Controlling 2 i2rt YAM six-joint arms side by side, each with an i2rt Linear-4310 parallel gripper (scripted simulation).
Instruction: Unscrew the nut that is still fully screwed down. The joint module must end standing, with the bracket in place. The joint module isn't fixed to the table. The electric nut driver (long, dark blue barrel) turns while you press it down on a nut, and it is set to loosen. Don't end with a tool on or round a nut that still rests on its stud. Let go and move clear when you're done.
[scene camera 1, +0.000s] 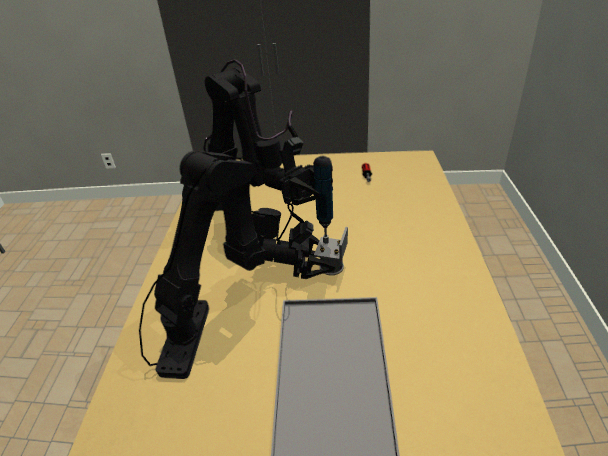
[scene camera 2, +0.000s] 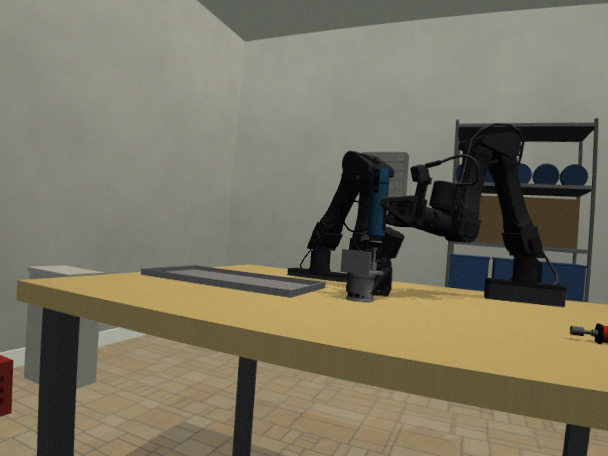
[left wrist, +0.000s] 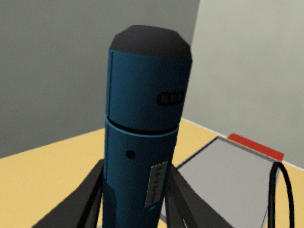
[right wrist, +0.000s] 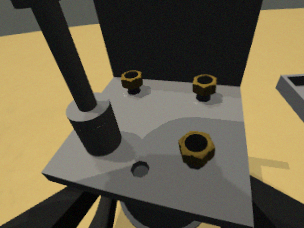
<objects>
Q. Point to a joint module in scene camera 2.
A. At 360, 286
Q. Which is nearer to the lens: the bracket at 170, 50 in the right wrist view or the nut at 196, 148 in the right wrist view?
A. The nut.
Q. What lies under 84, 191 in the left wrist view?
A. My left gripper.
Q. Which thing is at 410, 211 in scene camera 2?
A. My left gripper.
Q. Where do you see a grey tray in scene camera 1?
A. At 332, 384
</objects>
